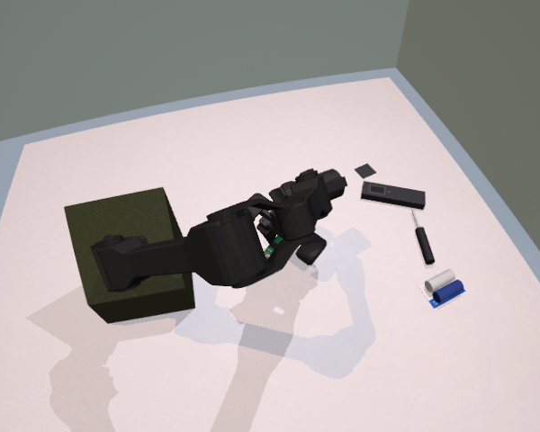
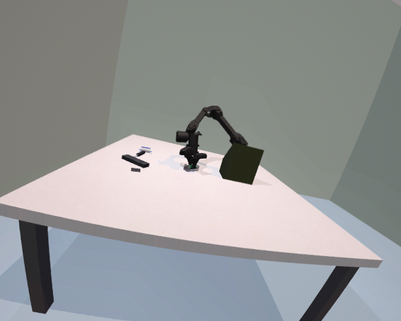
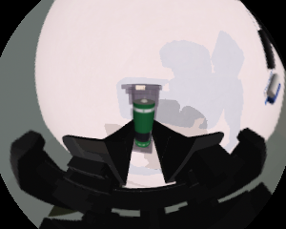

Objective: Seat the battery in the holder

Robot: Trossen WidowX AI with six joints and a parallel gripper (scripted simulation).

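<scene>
The green battery is 1 cm above my gripper tip. From my gripper tip the other things lie so: black square: 27 cm ahead, 21 cm to the left, 1 cm below; black remote: 31 cm ahead, 11 cm to the left; screwdriver: 34 cm ahead, 2 cm to the right.
</scene>
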